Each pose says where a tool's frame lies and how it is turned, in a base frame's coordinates. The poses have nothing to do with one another.
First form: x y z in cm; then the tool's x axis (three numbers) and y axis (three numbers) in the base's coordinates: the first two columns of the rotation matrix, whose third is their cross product.
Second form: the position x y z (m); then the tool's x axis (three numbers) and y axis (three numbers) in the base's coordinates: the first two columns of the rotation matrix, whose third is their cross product. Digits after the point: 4 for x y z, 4 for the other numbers.
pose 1, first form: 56.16, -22.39, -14.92, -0.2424, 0.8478, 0.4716, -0.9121, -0.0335, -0.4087
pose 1, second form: 0.5616, -0.2239, -0.1492, -0.2424, 0.8478, 0.4716, -0.9121, -0.0335, -0.4087
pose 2, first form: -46.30, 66.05, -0.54, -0.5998, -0.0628, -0.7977, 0.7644, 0.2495, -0.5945
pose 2, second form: -0.4630, 0.6605, -0.0054, -0.5998, -0.0628, -0.7977, 0.7644, 0.2495, -0.5945
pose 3, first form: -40.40, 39.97, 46.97, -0.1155, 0.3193, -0.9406, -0.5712, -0.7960, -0.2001
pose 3, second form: -0.4040, 0.3997, 0.4697, -0.1155, 0.3193, -0.9406, -0.5712, -0.7960, -0.2001
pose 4, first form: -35.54, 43.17, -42.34, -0.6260, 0.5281, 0.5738, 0.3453, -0.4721, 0.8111
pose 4, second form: -0.3554, 0.4317, -0.4234, -0.6260, 0.5281, 0.5738, 0.3453, -0.4721, 0.8111
